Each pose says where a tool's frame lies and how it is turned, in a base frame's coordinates. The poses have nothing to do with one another.
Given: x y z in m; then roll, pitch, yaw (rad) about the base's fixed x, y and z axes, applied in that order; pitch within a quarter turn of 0, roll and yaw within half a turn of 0.
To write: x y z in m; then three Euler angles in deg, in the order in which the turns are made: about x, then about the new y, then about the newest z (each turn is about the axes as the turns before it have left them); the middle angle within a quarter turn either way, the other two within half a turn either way. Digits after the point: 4 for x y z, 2 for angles.
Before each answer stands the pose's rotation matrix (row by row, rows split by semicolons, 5 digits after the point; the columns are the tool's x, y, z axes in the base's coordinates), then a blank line. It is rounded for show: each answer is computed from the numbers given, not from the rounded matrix.
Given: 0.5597 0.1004 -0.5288 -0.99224 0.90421 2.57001
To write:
-0.52002 0.25762 -0.81437; 0.33448 -0.81587 -0.47168; -0.78594 -0.51768 0.33810

0.5597 0.1004 -0.5288 54.37 -54.53 -153.65
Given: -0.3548 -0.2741 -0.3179 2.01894 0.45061 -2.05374
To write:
-0.41803 -0.56601 -0.71055; -0.79723 -0.14640 0.58565; -0.43551 0.81129 -0.39004

-0.3548 -0.2741 -0.3179 -123.66 -45.28 126.45
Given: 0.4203 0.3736 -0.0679 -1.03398 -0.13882 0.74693
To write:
0.72672 -0.26019 -0.63575; 0.67285 0.45604 0.58249; 0.13837 -0.85107 0.50648

0.4203 0.3736 -0.0679 -48.99 -39.48 19.70
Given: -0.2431 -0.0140 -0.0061 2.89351 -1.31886 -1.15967
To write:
0.09962 -0.98364 0.15009; -0.22851 -0.16943 -0.95869; 0.96843 0.06121 -0.24165

-0.2431 -0.0140 -0.0061 104.15 8.63 84.22
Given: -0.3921 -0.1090 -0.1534 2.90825 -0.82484 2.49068
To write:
-0.53991 0.72459 -0.42833; 0.41122 0.67107 0.61690; 0.73444 0.15693 -0.66028

-0.3921 -0.1090 -0.1534 -136.95 -25.36 -126.69
